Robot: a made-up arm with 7 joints.
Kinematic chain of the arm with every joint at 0, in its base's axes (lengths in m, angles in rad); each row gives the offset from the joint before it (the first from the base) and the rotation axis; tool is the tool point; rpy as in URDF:
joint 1: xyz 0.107 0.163 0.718 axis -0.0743 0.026 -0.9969
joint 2: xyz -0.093 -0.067 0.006 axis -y
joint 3: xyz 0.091 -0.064 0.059 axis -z
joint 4: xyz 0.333 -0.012 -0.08 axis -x
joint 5: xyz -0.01 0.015 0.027 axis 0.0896 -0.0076 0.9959
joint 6: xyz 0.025 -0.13 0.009 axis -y
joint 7: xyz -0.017 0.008 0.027 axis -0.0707 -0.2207 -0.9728
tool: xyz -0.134 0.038 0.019 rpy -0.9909 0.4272 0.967
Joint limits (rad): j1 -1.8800..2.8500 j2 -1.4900..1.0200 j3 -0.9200..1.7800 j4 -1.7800..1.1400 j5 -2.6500..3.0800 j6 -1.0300..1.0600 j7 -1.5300..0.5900
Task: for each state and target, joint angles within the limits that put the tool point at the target. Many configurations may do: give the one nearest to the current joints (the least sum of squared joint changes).
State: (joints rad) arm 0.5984 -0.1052 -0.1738 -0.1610 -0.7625 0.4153 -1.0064
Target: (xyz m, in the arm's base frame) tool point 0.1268 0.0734 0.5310
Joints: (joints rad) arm 0.3478 -0.6016 -0.4710 -0.2576 -0.7937 1.0238 -0.3991
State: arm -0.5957 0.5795 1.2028 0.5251 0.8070 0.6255 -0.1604
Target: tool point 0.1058 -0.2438 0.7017
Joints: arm -0.3455 0.6080 1.5758 0.4476 0.4785 0.6182 -0.0804
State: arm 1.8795 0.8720 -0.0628 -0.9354 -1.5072 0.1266 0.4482
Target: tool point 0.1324 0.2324 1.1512
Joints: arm 2.2582 1.0200 -0.1907 -0.9739 -2.0633 -0.1269 0.0040
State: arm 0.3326 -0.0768 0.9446 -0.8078 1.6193 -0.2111 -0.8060
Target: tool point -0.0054 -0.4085 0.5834
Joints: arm 0.4175 -0.2394 0.8534 -0.9479 1.2905 -0.0008 -0.4702
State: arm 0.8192 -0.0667 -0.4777 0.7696 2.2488 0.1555 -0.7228
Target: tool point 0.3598 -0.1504 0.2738
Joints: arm 0.5469 -0.7191 0.0687 0.8579 2.1866 0.3046 -1.0277
